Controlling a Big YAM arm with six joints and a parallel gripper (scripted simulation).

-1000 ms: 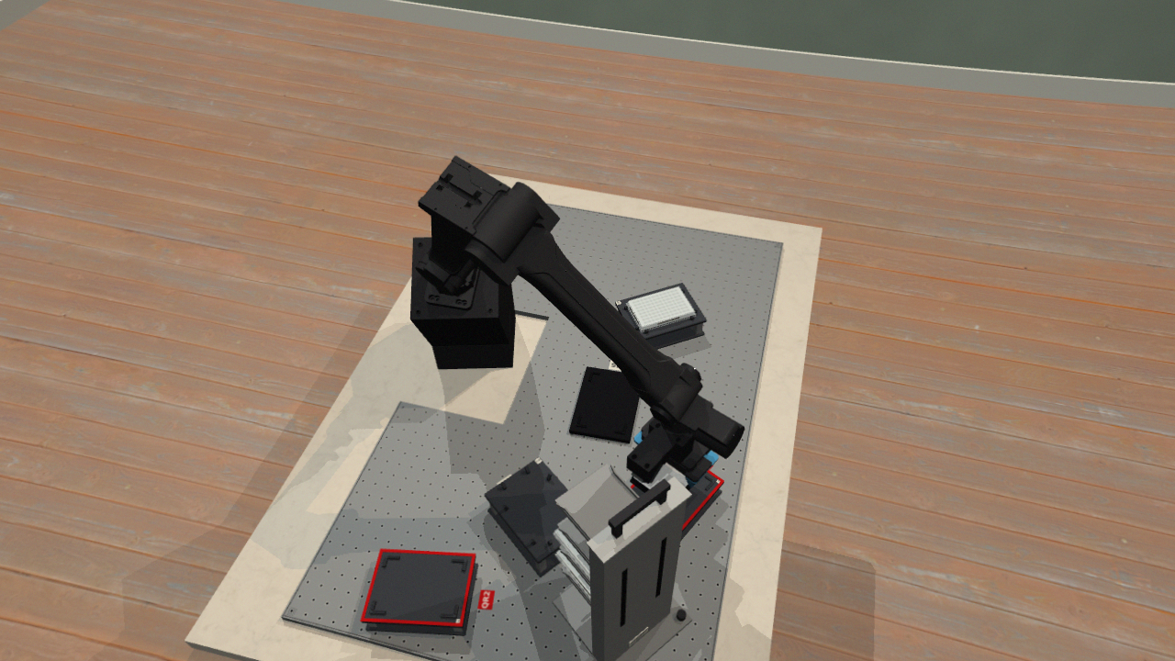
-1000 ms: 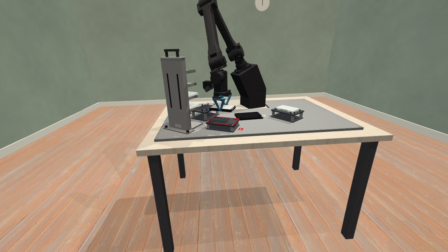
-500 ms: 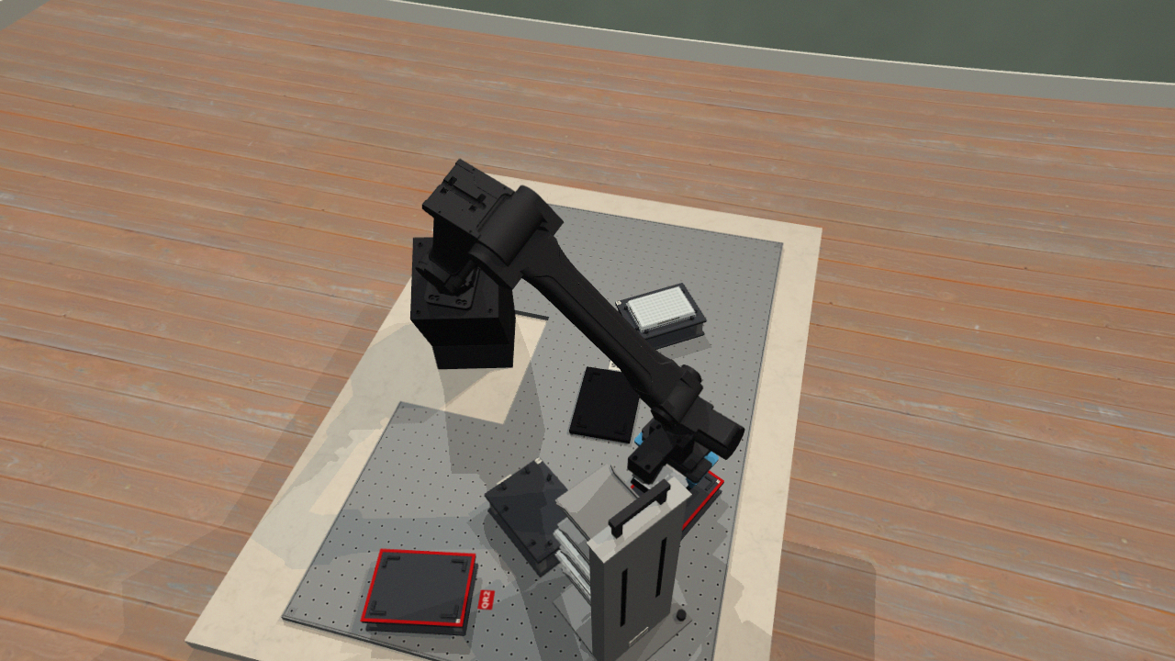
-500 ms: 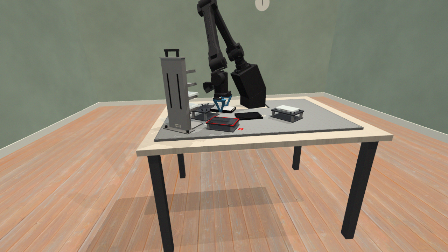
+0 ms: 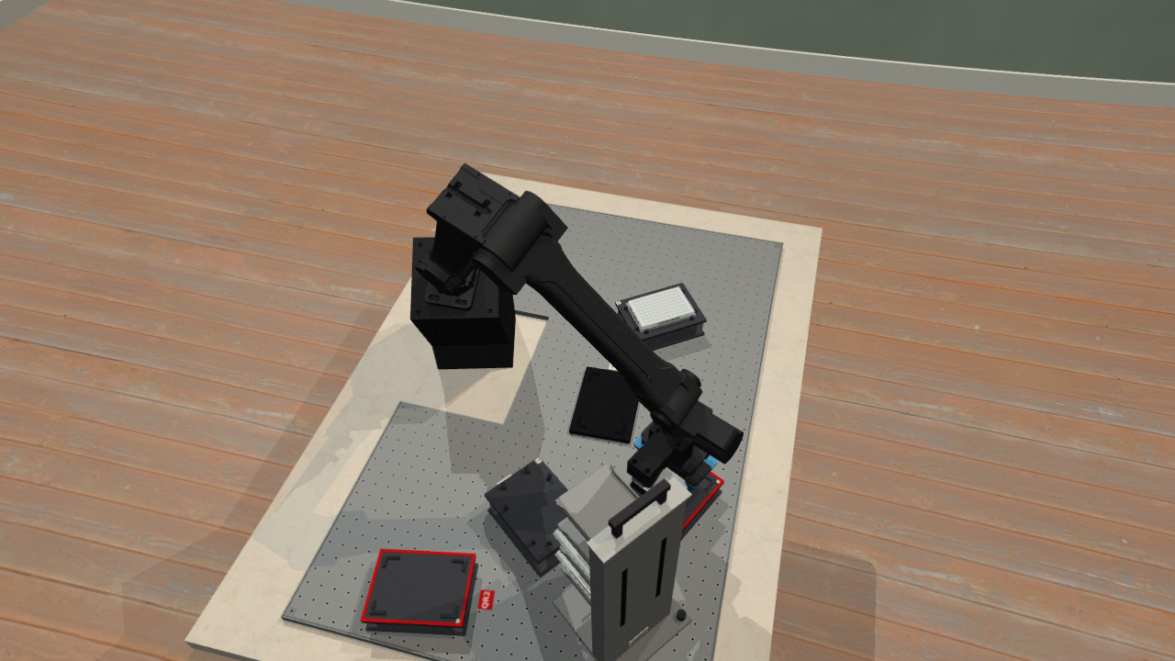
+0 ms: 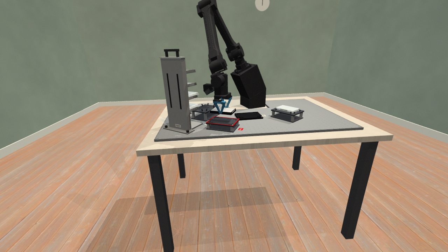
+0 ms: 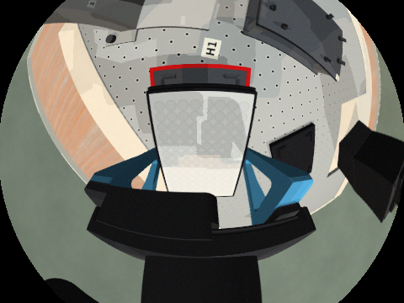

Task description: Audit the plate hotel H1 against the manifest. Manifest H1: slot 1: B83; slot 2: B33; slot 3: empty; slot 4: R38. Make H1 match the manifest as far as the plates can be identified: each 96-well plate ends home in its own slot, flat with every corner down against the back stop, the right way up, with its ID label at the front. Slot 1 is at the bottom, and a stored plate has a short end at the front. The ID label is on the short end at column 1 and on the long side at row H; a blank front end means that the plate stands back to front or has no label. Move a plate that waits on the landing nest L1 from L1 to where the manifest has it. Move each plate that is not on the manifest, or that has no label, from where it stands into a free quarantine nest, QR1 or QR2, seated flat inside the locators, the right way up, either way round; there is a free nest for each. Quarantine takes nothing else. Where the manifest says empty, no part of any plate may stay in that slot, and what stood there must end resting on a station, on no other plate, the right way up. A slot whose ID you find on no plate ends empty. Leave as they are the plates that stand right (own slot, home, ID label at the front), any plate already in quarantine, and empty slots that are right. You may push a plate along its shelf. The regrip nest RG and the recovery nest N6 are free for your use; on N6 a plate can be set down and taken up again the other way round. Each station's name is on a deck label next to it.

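My gripper is now 7 cm above the red-edged quarantine nest QR1. Also, from my hand: H1 deck label (7 cm behind, 9 cm to the right, 10 cm below); regrip nest RG (23 cm behind, 8 cm to the right, 5 cm below); black recovery nest N6 (14 cm behind, 20 cm to the left, 10 cm below).
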